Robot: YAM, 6 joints.
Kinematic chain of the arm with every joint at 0, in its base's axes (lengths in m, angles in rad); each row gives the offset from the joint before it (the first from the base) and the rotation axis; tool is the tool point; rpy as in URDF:
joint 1: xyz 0 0 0.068 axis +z
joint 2: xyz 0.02 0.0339 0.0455 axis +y
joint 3: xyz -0.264 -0.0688 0 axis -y
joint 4: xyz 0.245 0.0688 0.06 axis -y
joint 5: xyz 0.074 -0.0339 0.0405 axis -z
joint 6: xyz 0.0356 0 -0.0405 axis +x
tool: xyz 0 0 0 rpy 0 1.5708 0
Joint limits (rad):
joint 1: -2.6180..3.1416
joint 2: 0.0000..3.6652
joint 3: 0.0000..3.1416
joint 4: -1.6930..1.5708
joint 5: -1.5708..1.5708
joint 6: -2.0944..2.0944
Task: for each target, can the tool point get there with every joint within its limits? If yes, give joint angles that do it. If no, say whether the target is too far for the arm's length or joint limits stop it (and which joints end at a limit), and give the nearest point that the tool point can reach.
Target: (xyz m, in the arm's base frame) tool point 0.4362 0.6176 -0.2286
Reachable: no: too far | nearest point 0.3390 0.4799 -0.1503 | short by 0.186 m
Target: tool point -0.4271 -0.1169 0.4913
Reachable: yes | joints 0.2195 0.4705 2.3642 0.7965 0.6346 0.5492
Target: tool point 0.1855 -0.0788 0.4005
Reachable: yes | joints -0.4026 1.2274 1.5411 -1.3489 -0.0058 -1.4661
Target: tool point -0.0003 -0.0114 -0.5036
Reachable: no: joint limits stop it (at a limit: joint 2) | nearest point -0.0024 -0.0896 -0.3436 | short by 0.178 m
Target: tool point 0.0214 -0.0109 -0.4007
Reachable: no: joint limits stop it (at a limit: joint 2) | nearest point 0.0582 -0.0296 -0.3305 | short by 0.081 m
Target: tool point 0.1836 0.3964 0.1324
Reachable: yes | joints 1.0858 2.0925 1.2000 0.2991 -0.6793 0.8697
